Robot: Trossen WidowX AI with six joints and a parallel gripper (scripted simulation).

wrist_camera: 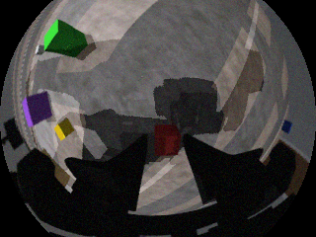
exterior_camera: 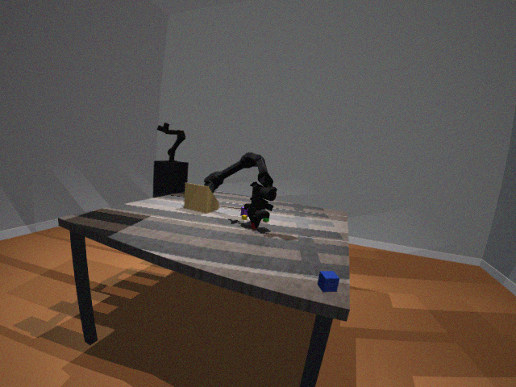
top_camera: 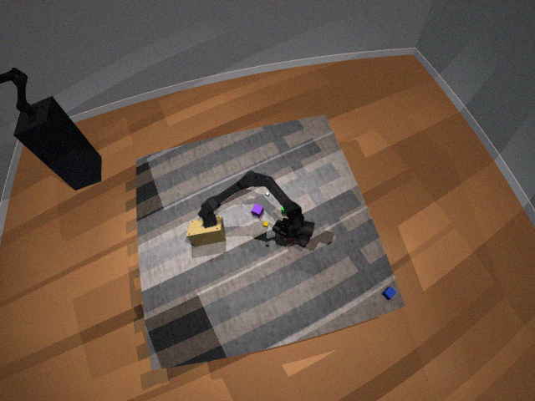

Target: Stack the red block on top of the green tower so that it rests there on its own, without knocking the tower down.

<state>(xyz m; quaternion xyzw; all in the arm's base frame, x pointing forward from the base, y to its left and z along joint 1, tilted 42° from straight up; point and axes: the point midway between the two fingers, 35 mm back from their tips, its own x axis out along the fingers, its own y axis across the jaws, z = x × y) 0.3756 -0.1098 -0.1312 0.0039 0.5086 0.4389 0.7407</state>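
My gripper tip is 12 cm to the right of the small yellow block and 10 cm past it. The rest, counted from my gripper tip: purple block: 21 cm to the left, 12 cm behind, 2 cm above; then blue block: 44 cm to the right, 37 cm ahead, 1 cm above; then red block: right at my gripper tip.
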